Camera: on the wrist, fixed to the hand. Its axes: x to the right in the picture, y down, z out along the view.
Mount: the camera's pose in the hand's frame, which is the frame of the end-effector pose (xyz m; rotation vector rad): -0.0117 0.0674 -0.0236 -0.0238 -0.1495 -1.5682
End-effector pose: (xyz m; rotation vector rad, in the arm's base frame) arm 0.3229 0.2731 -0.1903 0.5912 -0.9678 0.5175
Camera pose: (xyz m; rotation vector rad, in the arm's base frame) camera 0.2881 0.3364 -0.1953 1.1568 -0.4020 -0.9416
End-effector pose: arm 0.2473 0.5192 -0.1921 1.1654 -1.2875 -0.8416
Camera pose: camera 0.2596 0.5513 -0.1284 2.0688 -0.2082 -2.0309
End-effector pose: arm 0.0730 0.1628 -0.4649 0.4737 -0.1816 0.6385
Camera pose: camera 0.0230 0.2151 -0.4644 0.4944 0.0737 -0.9331
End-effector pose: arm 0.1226 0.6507 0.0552 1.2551 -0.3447 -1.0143
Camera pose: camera 0.1628 0.6723 0.1114 1.3310 0.7020 -2.3953
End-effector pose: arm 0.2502 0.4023 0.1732 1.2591 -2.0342 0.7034
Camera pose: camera 0.1984 0.4528 0.1726 2.3075 -0.5966 -0.1964
